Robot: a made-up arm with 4 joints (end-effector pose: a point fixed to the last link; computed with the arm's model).
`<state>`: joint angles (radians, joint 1 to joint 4).
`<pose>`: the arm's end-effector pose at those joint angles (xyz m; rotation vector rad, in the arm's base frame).
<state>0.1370 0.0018 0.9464 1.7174</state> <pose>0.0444 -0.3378 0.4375 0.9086 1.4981 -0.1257</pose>
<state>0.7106 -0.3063 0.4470 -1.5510</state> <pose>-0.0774 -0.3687 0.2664 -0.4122 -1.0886 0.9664</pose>
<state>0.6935 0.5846 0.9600 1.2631</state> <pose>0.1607 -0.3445 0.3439 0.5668 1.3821 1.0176</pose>
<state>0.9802 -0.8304 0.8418 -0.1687</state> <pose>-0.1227 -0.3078 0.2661 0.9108 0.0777 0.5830</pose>
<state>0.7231 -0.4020 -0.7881 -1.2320</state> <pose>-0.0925 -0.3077 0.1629 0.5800 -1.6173 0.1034</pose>
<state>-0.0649 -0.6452 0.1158 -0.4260</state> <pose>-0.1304 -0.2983 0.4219 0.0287 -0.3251 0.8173</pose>
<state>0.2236 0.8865 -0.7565 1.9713</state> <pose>0.2075 -0.2860 0.3060 -1.2967 -2.3976 -0.9348</pose>
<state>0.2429 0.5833 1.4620 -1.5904</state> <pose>0.0813 -0.2758 0.4591 -1.5526 -0.4612 2.5188</pose>
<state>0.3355 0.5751 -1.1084 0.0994</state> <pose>0.1605 -0.3442 0.2692 1.9821 -0.1812 1.7116</pose>
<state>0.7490 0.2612 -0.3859 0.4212</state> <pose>0.1073 -0.3799 0.1991 1.7026 -0.0386 1.7212</pose>
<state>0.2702 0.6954 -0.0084 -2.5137</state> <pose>0.1625 -0.3609 0.3617 -0.5441 -2.2714 1.3320</pose>
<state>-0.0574 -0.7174 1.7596 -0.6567</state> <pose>-0.0556 -0.1604 0.4429 -0.9321 1.0423 0.6674</pose>
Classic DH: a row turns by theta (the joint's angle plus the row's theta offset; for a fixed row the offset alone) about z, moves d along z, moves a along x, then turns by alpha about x. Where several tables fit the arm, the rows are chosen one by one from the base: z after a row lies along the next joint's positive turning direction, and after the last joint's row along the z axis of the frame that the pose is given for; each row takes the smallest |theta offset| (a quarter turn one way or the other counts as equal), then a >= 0, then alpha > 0; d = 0 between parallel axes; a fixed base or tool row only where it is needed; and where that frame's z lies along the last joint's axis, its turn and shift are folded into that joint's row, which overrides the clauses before.
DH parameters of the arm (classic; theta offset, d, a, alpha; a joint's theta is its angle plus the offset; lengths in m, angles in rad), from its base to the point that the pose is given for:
base (fixed): -1.5708 0.288 0.105 -1.5708
joint 1: -0.2989 0.0541 0.0319 1.772
joint 2: 0 0.0445 0.1594 1.3695
joint 3: 1.2719 0.0262 0.031 -1.5708
joint 4: -1.116 -0.0816 0.0011 -1.8465
tool (fixed): -1.7276 0.0307 0 0

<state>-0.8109 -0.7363 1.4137 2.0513</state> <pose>-0.0912 -0.0942 0.4947 0.6496 0.4076 -1.3737</pose>
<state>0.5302 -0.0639 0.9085 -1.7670</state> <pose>-0.0230 -0.3676 0.3527 -0.9933 -0.9700 1.5684</pose>
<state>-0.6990 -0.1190 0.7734 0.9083</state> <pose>0.0218 -0.1476 0.5632 -0.0934 1.1723 0.0585</pose>
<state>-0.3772 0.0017 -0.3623 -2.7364</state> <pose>-0.0023 -0.3167 0.4541 -1.4931 -1.9798 1.0161</pose>
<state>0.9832 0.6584 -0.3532 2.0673</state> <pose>0.1819 -0.2980 0.1623 -1.3222 -2.0122 -1.5960</pose>
